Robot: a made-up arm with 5 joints.
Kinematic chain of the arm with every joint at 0, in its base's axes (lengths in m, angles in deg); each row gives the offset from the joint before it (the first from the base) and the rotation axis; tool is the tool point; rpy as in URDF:
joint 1: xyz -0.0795 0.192 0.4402 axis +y
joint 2: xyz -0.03 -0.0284 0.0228 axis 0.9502 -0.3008 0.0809
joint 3: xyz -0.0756 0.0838 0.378 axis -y
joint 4: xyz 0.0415 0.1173 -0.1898 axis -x
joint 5: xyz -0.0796 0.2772 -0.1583 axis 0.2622 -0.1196 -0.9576
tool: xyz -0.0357 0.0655 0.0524 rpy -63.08 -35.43 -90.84
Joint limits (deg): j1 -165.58..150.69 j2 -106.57..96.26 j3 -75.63..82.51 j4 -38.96..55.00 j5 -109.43..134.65
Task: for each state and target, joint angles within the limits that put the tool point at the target. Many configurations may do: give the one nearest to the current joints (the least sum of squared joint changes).
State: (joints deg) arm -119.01 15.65 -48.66 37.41 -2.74
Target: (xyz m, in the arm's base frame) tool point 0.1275 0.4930 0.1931
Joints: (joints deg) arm -122.67 12.49 -15.63 54.06 -0.56
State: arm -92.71 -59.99 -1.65 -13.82 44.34
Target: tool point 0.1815 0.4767 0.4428
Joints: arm -95.54 -33.02 14.59 36.94 54.96
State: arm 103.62 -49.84 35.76 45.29 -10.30
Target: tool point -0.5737 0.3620 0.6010
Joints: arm 127.61 -80.13 67.40 14.33 -0.22
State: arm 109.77 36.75 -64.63 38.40 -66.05
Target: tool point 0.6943 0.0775 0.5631
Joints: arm 144.92 61.36 -75.63 35.89 -71.67
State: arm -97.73 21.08 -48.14 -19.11 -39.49
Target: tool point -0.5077 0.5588 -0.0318
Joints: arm -99.25 18.93 -59.96 -15.35 -38.08
